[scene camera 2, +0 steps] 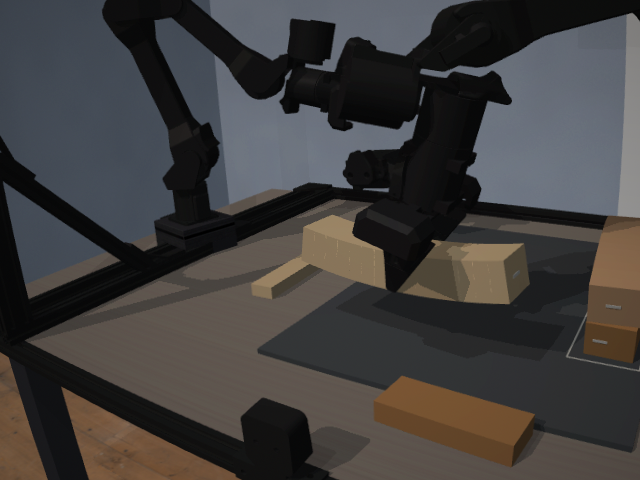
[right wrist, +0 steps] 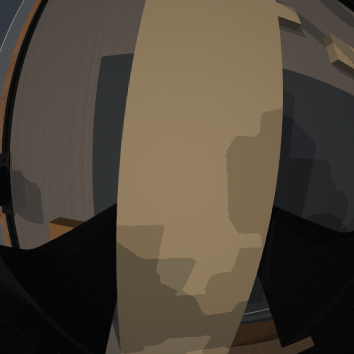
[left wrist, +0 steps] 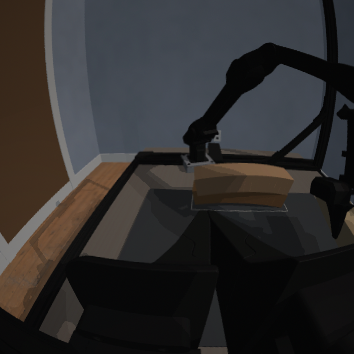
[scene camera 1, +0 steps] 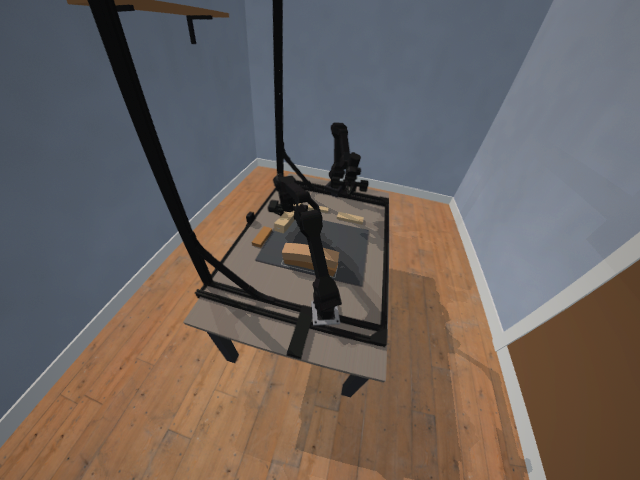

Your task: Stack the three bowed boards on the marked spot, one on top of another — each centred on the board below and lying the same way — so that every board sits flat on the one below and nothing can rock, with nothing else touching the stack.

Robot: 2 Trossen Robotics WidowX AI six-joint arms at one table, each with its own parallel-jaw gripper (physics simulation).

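Frame: origin at the left arm's base, x up, y left, z back, level; metres.
Seen in the pictures: left gripper, fingertip midpoint: (left wrist: 205, 217) (scene camera 1: 348, 195); right gripper, fingertip midpoint: (scene camera 2: 402, 279) (right wrist: 185, 203) (left wrist: 343, 235); left arm's base, origin of the base link: (scene camera 2: 193, 218); right arm's base, origin of the base link: (left wrist: 196, 158) (scene camera 1: 325, 311).
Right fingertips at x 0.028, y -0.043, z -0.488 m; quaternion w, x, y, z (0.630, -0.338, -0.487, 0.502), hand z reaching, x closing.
Offsets run from my right fingertips to a thing's top centre. "pt": to the spot under its first point. Level surfaces: height alone.
Two brown bowed boards {dx +0.023, dy +0.205, dz -0.163 m} (scene camera 1: 300, 257) (left wrist: 242, 184) lie stacked on the marked spot, whose white outline {pt dx -0.073, dy +0.206, dz -0.124 m} (left wrist: 239, 210) shows under them. The stack also shows at the bottom of the right wrist view (right wrist: 256, 333). The third, pale bowed board {dx +0.051, dy +0.001, dz -0.003 m} (scene camera 2: 337, 252) (right wrist: 200, 140) (scene camera 1: 284, 221) is at the dark mat's far left edge. My right gripper (scene camera 2: 404, 267) (right wrist: 185, 203) (scene camera 1: 290, 210) (left wrist: 337, 211) is shut across its middle, and the board seems slightly off the table. My left gripper (scene camera 1: 353, 178) (left wrist: 205, 217) is shut and empty, held high at the back.
A brown flat block {dx -0.058, dy -0.086, dz -0.126 m} (scene camera 2: 456, 419) (scene camera 1: 261, 236) (right wrist: 60, 226) lies beside the dark mat {dx -0.074 m} (scene camera 2: 413, 343). A pale small block {dx -0.063, dy +0.046, dz +0.248 m} (scene camera 2: 280, 281) lies by the held board's end. Two more pale blocks {dx -0.062, dy +0.247, dz +0.265 m} (scene camera 1: 350, 217) (right wrist: 338, 49) lie at the back. A black frame (scene camera 1: 385, 267) rims the table.
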